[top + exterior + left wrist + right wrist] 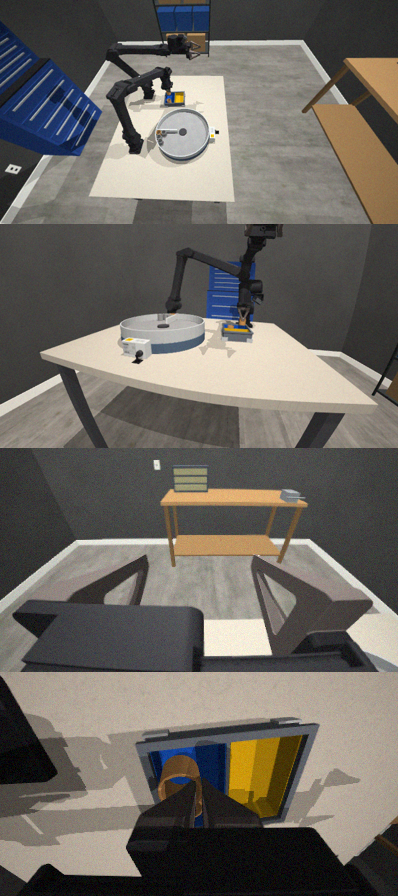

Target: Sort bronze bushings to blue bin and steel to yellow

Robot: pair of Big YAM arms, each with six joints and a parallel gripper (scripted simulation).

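Now: the blue bin 40 mm to the right of my right hand and 70 mm below it. Round my right hand: yellow bin 80 mm ahead, 40 mm to the right, 70 mm below; grey bin tray 40 mm ahead, 40 mm to the right, 60 mm below.
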